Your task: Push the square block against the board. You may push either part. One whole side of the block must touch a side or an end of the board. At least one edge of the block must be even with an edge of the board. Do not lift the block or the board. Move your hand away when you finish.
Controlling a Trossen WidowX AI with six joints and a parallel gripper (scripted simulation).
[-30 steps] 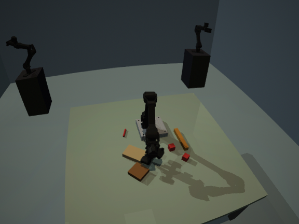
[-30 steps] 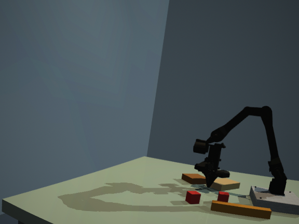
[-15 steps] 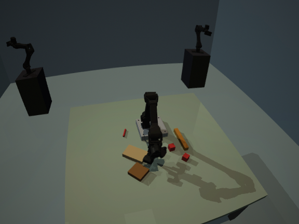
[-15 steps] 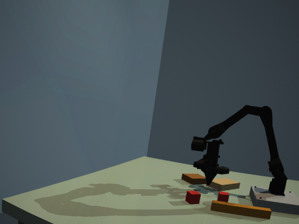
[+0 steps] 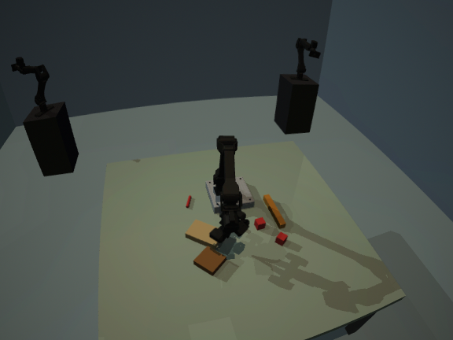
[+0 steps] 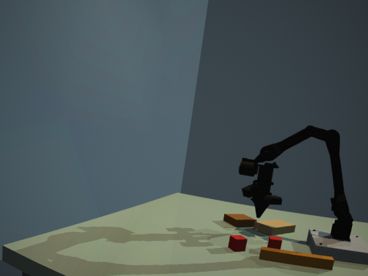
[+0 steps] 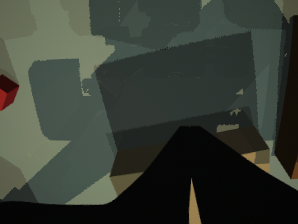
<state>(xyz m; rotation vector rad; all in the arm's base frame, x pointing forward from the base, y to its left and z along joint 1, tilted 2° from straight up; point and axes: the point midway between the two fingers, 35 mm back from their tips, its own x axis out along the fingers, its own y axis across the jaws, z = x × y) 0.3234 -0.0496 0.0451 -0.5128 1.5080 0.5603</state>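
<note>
Right now the tan board is 8 cm behind my gripper tip, 9 cm to the right of it and 4 cm below it. From my gripper tip the other things lie so: orange bar (15 cm behind, 29 cm to the left, 4 cm below); small red ball (8 cm behind, 10 cm to the left, 5 cm below); square brown block (8 cm ahead, 10 cm to the right, 4 cm below).
</note>
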